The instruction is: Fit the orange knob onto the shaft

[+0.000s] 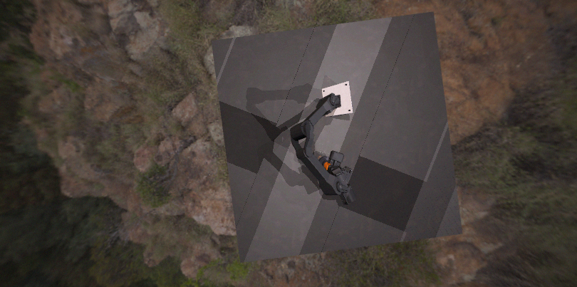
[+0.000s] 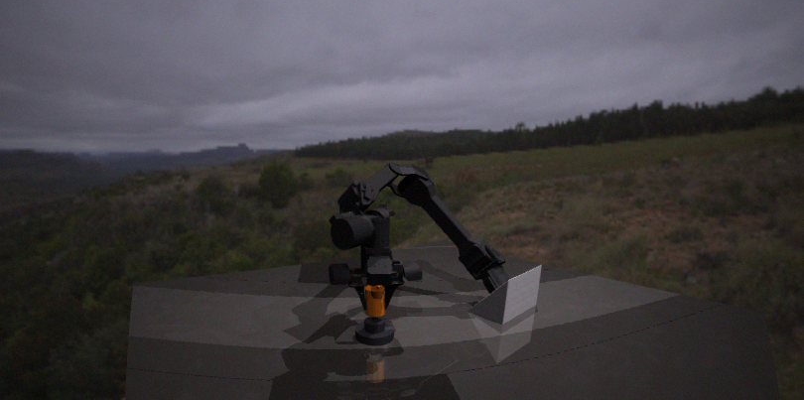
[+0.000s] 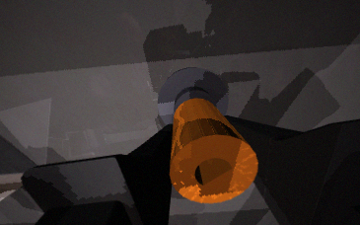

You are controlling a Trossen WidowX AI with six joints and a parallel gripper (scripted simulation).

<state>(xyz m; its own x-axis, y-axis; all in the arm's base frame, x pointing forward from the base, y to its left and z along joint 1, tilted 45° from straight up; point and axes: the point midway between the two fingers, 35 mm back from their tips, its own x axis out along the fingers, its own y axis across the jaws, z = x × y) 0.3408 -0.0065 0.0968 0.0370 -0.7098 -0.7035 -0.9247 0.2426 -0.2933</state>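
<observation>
Right now my gripper tip is 2 cm below the orange knob. The rest, counted from my gripper tip: round dark pedestal: 4 cm below.
</observation>
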